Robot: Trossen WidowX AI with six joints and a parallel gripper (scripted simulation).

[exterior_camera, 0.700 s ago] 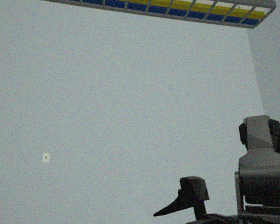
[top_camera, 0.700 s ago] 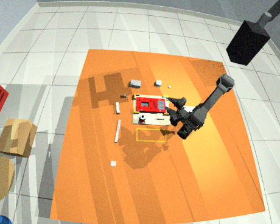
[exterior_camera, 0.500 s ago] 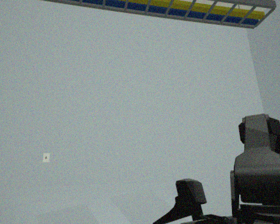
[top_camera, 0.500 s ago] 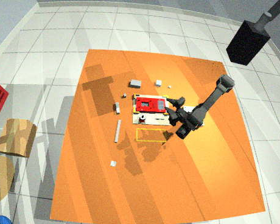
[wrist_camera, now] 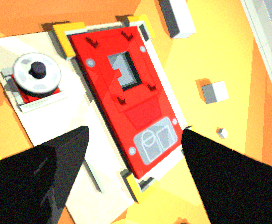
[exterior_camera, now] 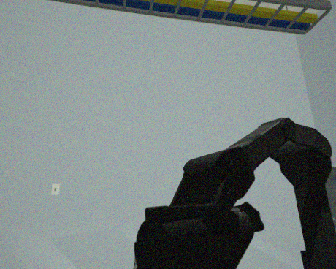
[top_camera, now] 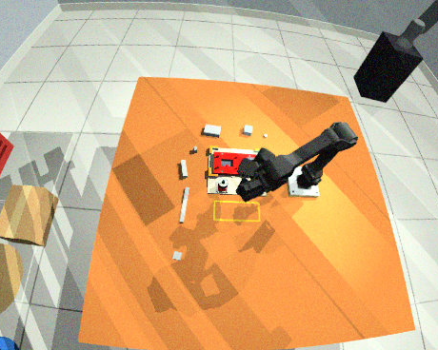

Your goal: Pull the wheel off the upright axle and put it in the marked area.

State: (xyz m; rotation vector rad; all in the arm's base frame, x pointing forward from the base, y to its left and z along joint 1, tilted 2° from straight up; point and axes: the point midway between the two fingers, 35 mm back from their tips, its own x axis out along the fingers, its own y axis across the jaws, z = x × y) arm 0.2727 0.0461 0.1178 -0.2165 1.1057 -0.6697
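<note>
The wheel lies 8 cm ahead of my gripper tip, 3 cm to the left of it and 8 cm below it.
</note>
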